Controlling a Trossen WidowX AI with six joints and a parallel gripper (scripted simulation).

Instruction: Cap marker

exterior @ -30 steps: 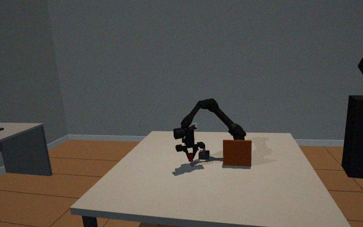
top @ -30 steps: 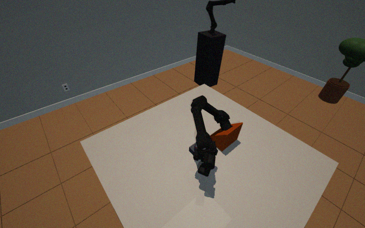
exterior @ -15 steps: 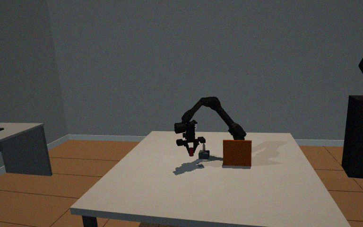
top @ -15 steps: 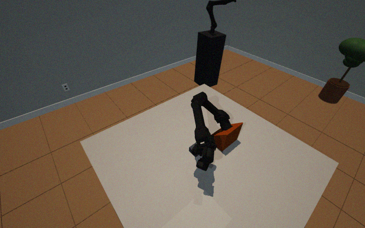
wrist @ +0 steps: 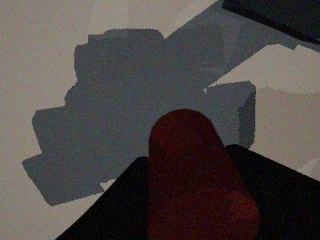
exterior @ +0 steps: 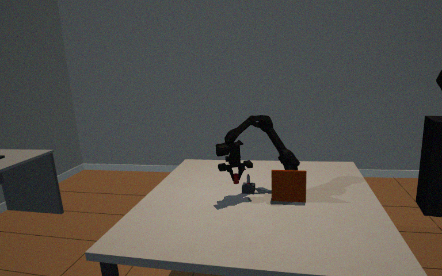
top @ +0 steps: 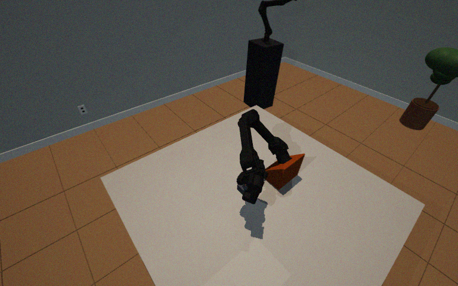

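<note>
My gripper tip is 110 mm to the left of the holder block, 90 mm above it and 40 mm past it. From my gripper tip the other things lie so: red cap: 10 mm above.
</note>
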